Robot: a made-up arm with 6 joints.
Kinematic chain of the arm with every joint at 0, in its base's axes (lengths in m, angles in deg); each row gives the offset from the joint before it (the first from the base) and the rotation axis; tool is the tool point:
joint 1: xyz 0 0 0.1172 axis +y
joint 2: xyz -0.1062 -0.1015 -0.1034 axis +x
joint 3: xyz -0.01 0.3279 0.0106 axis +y
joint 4: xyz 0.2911 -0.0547 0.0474 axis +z
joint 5: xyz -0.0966 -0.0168 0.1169 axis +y
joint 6: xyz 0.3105 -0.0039 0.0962 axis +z
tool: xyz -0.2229 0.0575 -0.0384
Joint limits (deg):
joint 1: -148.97..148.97
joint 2: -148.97..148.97
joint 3: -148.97..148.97
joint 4: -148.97..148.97
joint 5: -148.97..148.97
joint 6: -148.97..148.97
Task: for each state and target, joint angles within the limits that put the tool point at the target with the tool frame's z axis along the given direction. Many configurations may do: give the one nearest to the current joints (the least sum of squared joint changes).
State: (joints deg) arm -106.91 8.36 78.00 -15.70 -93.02 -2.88
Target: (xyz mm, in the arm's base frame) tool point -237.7 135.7 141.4 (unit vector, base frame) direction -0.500 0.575 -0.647
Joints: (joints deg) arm -123.86 27.19 36.77 -61.87 -79.20 36.33
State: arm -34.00 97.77 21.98 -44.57 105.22 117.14
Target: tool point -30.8 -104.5 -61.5 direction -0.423 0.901 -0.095
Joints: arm -59.11 110.84 54.15 -2.57 143.21 99.26
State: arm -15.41 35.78 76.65 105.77 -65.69 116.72
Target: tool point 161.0 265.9 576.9 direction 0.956 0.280 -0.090
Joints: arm -32.98 82.88 73.06 134.95 -51.85 85.37
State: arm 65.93 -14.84 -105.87 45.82 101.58 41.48
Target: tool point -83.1 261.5 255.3 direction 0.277 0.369 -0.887
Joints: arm 49.18 -55.08 -86.78 74.94 147.78 37.39
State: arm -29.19 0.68 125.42 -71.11 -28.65 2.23
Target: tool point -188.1 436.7 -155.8 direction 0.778 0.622 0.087
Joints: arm -7.68 32.78 144.76 -49.64 -42.36 -16.05
